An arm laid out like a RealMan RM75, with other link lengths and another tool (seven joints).
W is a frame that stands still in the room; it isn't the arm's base.
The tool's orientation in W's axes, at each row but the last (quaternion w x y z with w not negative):
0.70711 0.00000 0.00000 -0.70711
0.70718 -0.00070 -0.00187 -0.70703
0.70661 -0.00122 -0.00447 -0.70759
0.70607 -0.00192 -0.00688 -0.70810
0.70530 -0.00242 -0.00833 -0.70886
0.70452 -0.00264 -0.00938 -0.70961
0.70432 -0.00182 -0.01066 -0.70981
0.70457 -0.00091 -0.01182 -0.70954
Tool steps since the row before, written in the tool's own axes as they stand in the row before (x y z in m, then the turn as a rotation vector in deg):
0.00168 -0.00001 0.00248 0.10 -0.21 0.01
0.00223 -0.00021 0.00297 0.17 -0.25 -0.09
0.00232 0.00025 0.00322 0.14 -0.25 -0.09
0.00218 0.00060 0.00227 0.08 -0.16 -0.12
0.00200 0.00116 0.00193 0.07 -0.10 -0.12
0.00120 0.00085 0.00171 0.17 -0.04 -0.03
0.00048 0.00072 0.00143 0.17 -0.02 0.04
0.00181 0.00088 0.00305 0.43 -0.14 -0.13
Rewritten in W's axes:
-0.00001 -0.00168 0.00248 -0.21 -0.10 0.01
-0.00021 -0.00222 0.00298 -0.25 -0.17 -0.09
0.00023 -0.00229 0.00324 -0.25 -0.14 -0.09
0.00058 -0.00215 0.00230 -0.16 -0.08 -0.12
0.00113 -0.00198 0.00197 -0.10 -0.07 -0.12
0.00083 -0.00118 0.00174 -0.04 -0.17 -0.03
0.00070 -0.00046 0.00145 -0.02 -0.17 0.04
0.00082 -0.00176 0.00310 -0.14 -0.43 -0.12

